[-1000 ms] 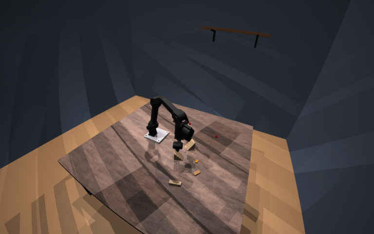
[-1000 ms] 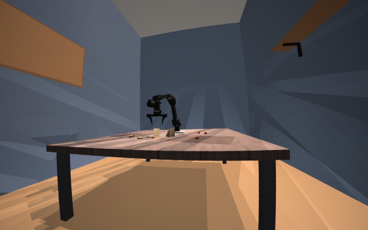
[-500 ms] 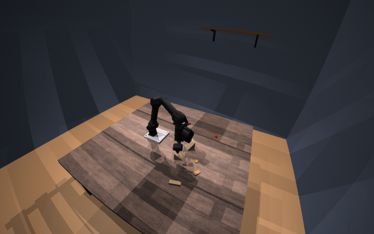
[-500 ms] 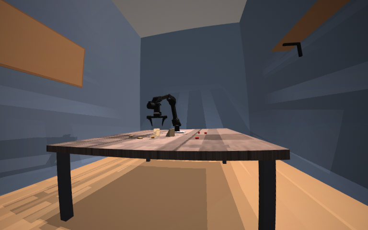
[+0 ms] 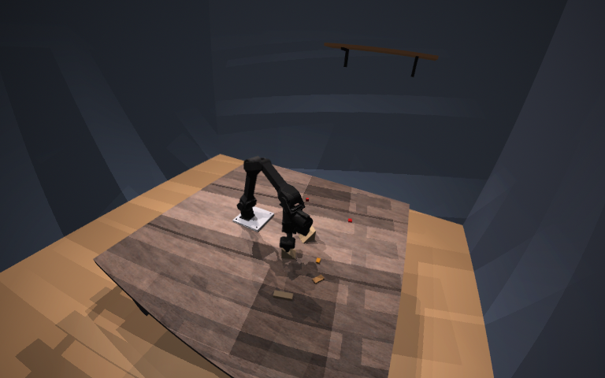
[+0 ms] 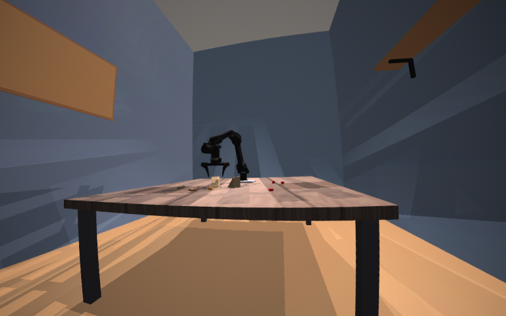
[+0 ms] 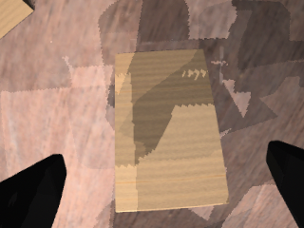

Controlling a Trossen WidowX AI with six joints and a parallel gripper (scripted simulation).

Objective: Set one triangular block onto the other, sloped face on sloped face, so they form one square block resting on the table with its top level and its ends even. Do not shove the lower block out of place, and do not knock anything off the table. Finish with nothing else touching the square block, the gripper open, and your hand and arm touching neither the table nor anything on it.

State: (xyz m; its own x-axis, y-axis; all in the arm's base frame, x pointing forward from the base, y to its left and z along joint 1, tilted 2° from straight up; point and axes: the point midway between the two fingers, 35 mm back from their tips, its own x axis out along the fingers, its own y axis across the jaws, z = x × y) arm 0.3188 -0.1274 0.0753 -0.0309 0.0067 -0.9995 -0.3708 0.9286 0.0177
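Right now the tan triangular block is 1 cm behind my gripper tip, 1 cm to the right of it and 5 cm below it. The rest, counted from my gripper tip: small orange cube (14 cm ahead, 2 cm to the left, 6 cm below); then red bit (21 cm ahead, 38 cm to the left, 6 cm below).
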